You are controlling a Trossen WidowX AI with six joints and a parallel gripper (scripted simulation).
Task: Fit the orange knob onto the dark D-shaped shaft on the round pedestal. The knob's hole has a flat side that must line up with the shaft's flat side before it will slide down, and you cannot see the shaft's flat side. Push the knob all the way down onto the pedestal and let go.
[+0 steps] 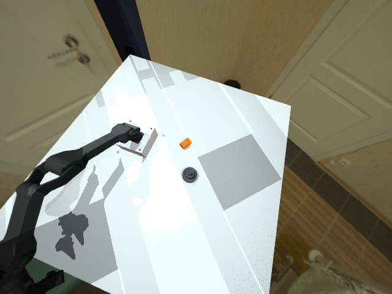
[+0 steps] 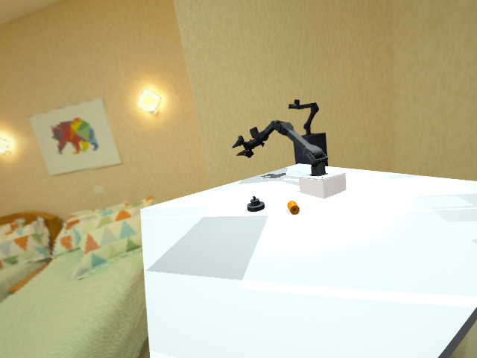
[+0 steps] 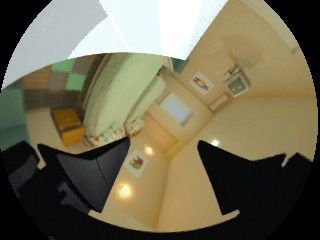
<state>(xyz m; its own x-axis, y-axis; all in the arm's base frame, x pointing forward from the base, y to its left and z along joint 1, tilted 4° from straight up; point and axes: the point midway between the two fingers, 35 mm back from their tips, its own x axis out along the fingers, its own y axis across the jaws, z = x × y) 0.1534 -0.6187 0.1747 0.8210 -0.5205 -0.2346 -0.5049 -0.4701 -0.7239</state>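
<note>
Right now the orange knob is 750 mm to the left of my gripper tip, 200 mm below it and 70 mm ahead of it. Round my gripper tip: dark round pedestal: 590 mm to the left, 190 mm below, 170 mm ahead.
</note>
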